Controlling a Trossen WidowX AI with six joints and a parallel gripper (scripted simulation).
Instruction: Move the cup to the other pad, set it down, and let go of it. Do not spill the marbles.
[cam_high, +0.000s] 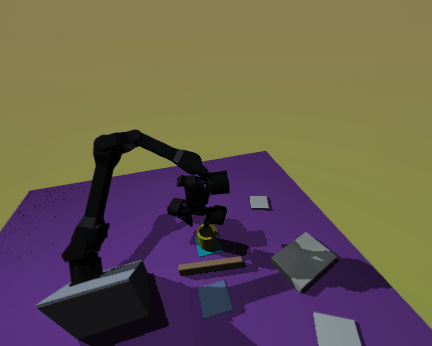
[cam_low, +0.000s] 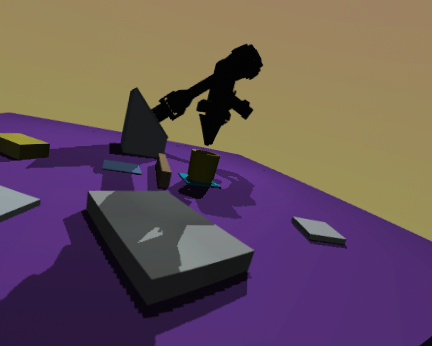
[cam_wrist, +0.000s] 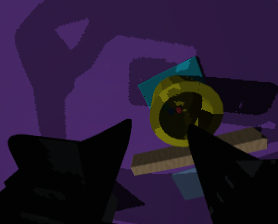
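Right now the yellow cup is 50 mm below my gripper tip, 20 mm ahead of it and 10 mm to the right of it. From my gripper tip the other things lie so: blue-grey pad 200 mm to the right, 100 mm below, 30 mm behind; then brown bar 110 mm to the right, 80 mm below; then teal pad 100 mm below, 20 mm to the right, 20 mm ahead.
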